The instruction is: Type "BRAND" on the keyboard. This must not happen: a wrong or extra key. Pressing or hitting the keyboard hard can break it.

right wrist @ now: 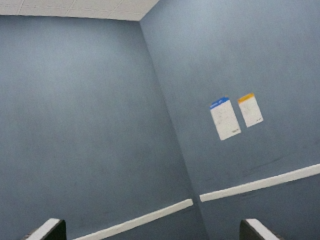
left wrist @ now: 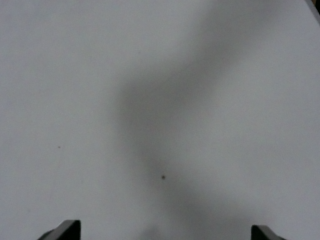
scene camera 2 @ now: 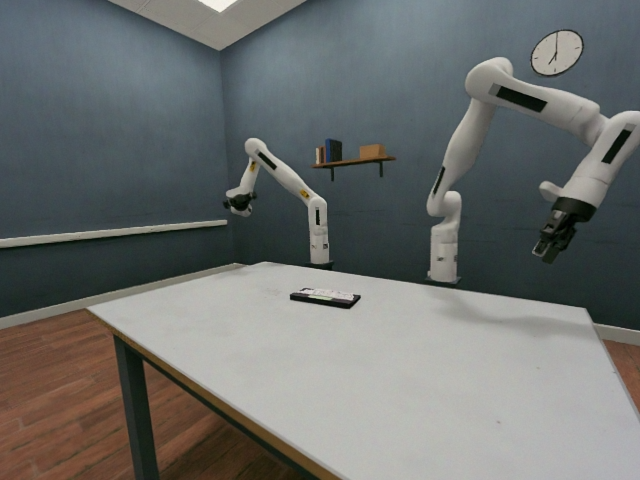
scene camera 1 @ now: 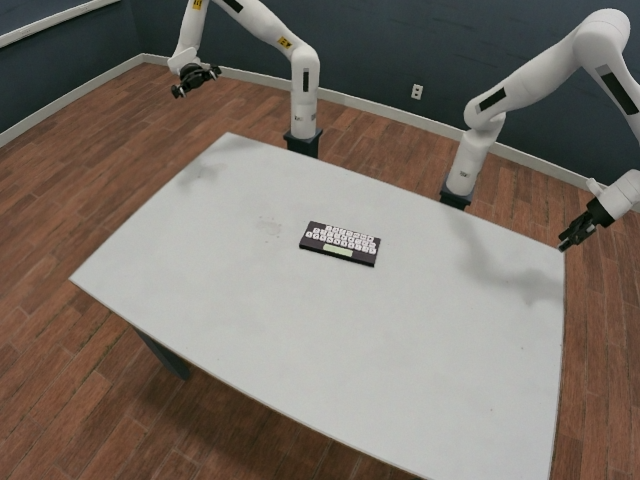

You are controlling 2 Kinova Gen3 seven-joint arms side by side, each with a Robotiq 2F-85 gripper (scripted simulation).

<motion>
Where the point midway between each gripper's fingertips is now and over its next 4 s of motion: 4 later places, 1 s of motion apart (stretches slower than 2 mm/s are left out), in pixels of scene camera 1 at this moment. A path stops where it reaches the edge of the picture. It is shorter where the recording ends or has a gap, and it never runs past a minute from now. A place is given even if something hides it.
My left gripper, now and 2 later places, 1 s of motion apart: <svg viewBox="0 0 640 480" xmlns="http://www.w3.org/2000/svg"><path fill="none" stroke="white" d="M559 244L585 229L603 209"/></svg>
My right gripper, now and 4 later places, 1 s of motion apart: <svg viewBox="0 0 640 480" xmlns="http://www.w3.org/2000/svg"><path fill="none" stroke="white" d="M199 85L201 88L220 106L255 145L296 190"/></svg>
</motion>
